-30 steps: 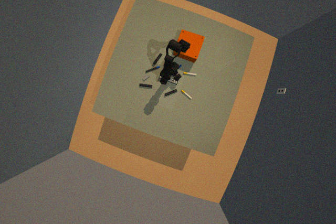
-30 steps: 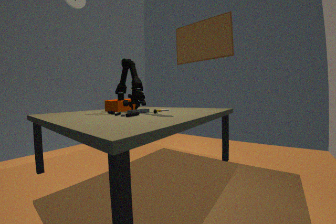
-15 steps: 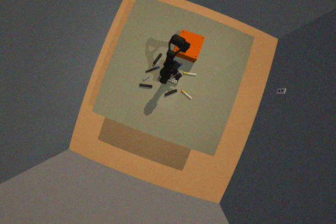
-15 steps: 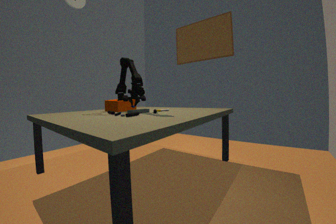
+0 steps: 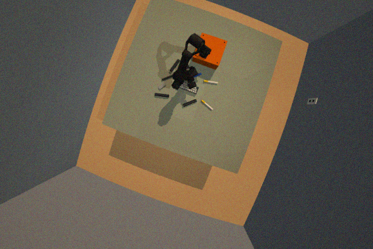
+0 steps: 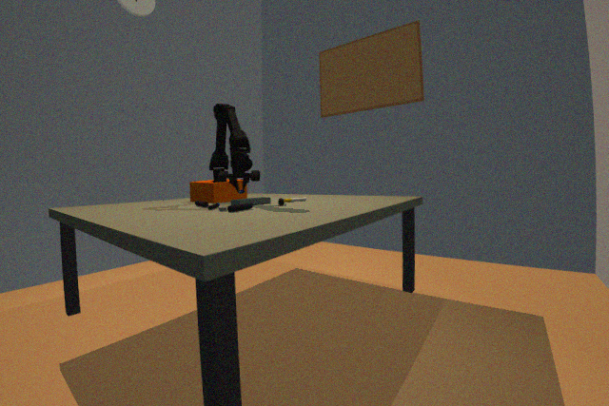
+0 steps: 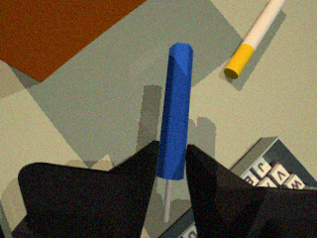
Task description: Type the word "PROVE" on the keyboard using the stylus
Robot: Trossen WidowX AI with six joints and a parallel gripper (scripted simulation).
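Now: gripper tip 3 cm short of the grey stylus tip and 2 cm to the left of it. Also, from my gripper tip: blue stylus (right at my gripper tip); grey block (19 cm to the right, 19 cm ahead, 5 cm below); blue-capped black pen (16 cm to the right, 7 cm ahead, 5 cm below).
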